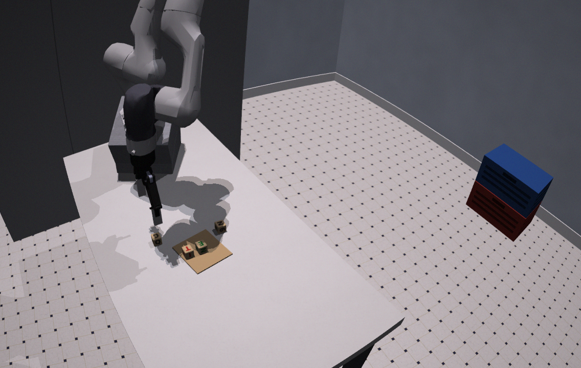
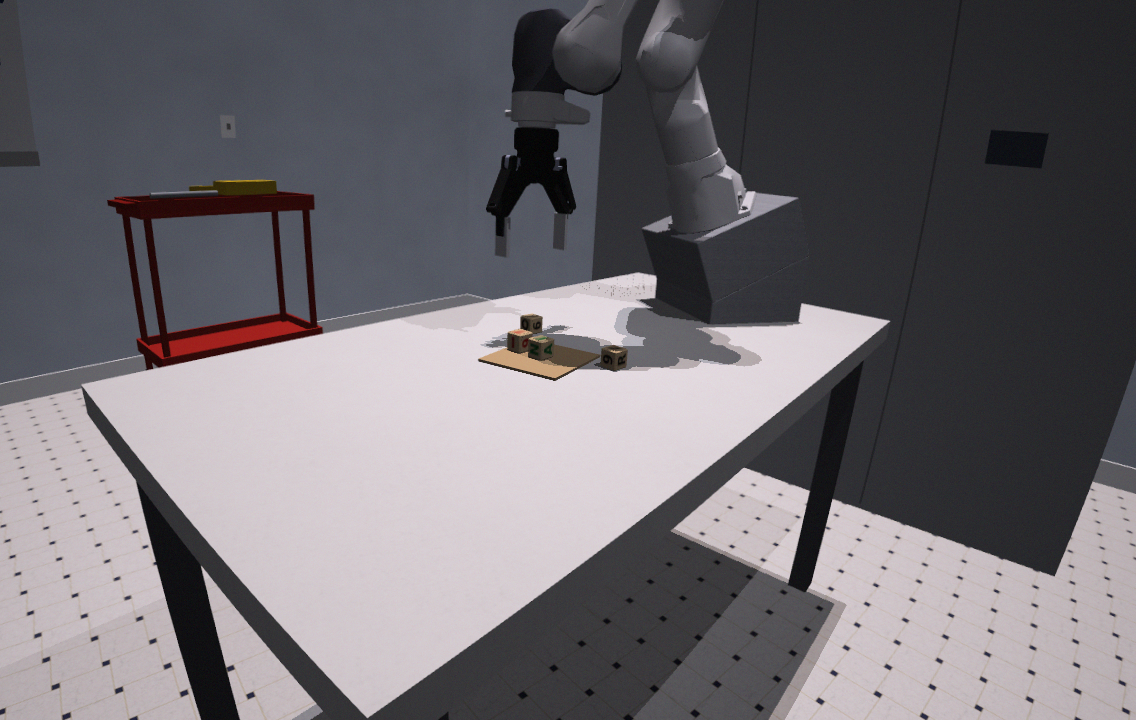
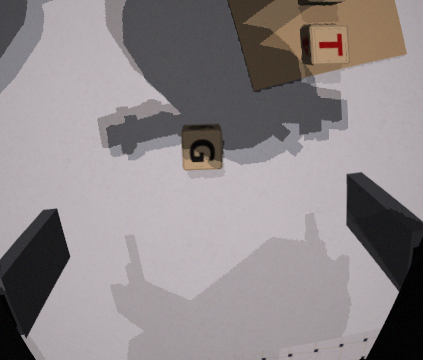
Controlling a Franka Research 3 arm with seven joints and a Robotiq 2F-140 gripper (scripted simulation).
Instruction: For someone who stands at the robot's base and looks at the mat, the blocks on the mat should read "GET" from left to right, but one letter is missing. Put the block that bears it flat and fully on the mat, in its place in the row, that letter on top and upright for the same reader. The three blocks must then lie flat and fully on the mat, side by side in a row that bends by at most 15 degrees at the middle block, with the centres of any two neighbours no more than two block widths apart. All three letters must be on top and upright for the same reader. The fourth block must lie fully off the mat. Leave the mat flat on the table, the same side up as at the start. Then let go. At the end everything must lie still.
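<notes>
Now: hand 140 mm above the G block. Also, from my hand: mat (120 mm ahead, 100 mm to the left, 150 mm below); then E block (120 mm ahead, 100 mm to the left, 140 mm below); then T block (110 mm ahead, 60 mm to the left, 140 mm below).
</notes>
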